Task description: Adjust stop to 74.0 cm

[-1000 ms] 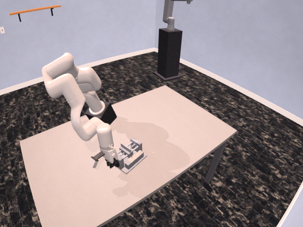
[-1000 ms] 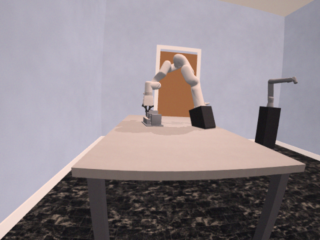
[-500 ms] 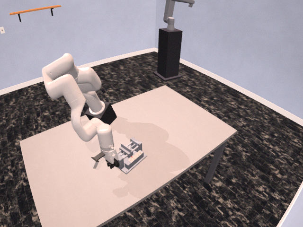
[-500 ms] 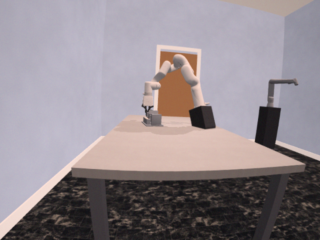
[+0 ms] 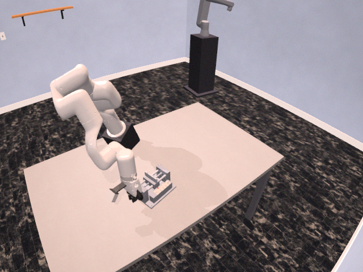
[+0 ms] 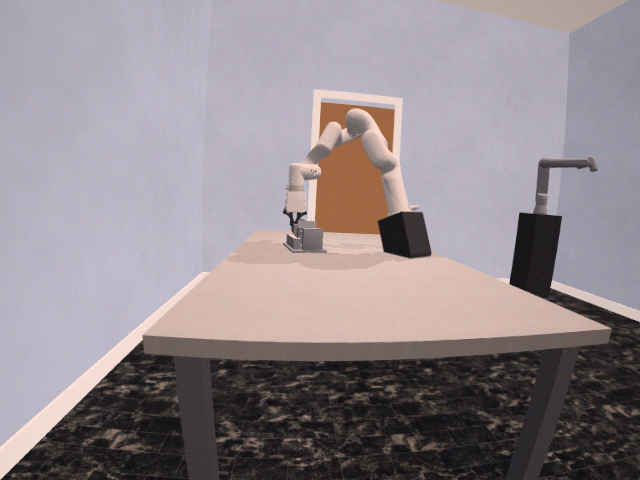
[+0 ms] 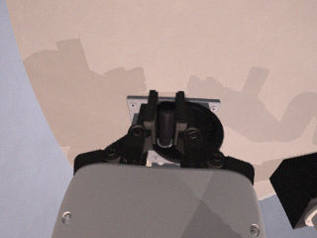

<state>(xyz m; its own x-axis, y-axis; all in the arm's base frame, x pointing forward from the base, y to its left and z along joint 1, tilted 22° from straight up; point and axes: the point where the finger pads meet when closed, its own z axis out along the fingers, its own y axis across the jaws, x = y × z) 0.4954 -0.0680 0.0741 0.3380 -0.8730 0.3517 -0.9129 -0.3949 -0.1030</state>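
Right now the handwheel knob is 1 cm to the left of my hand. Round my hand: sliding stop block (14 cm to the left, 6 cm behind, 1 cm below); then black handwheel (2 cm to the left, 1 cm below, 1 cm behind).
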